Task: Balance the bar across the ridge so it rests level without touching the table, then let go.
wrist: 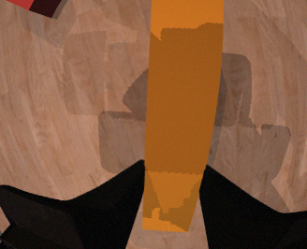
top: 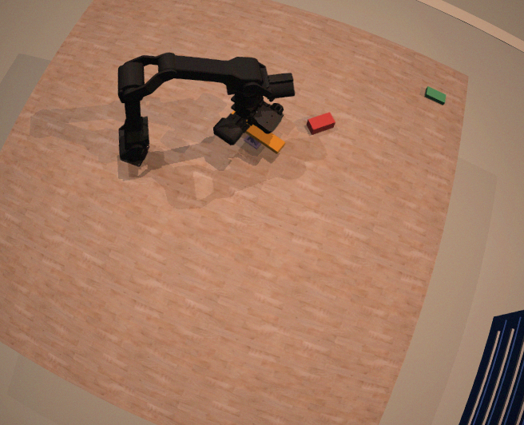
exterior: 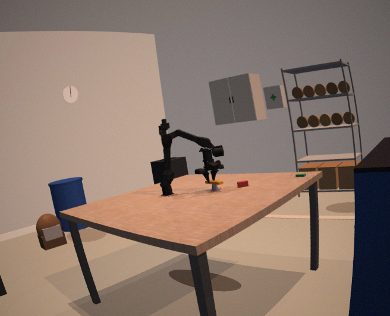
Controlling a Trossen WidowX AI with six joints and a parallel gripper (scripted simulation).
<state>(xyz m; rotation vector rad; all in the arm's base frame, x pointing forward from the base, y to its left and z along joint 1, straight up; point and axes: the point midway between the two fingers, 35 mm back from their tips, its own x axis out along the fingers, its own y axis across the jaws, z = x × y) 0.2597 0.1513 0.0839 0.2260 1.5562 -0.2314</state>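
The orange bar is 30 mm ahead of my gripper tip and 10 mm to the right of it. Round my gripper tip: red block: 170 mm ahead, 90 mm to the left, 30 mm below; then green block: 480 mm ahead, 350 mm to the left, 40 mm below.
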